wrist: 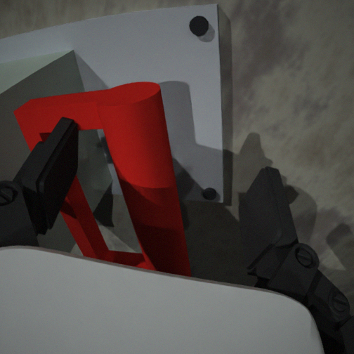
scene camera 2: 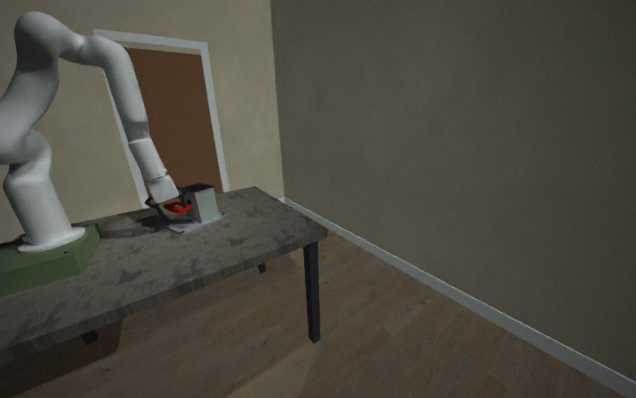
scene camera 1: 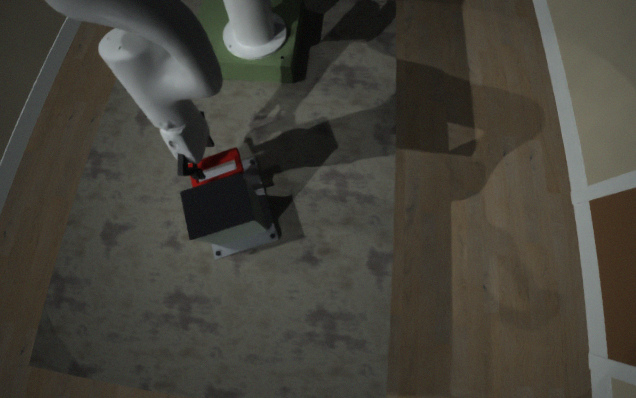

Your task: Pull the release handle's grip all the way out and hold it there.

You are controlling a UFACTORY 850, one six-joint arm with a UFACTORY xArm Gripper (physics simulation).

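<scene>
The release handle is a red rectangular loop with a thick rounded grip bar. It sticks out from the side of a pale box with a black top. My gripper is wide open around the grip bar. In the wrist view its left finger is at the loop's opening, between the bar and the box. Its right finger stands beyond the bar's outer side, with a visible gap. The handle's joint with the box is hidden behind the left finger.
The box stands on a light grey base plate with dark bolts at its corners. The plate lies on a mottled grey table. The arm's green base block stands on the same table.
</scene>
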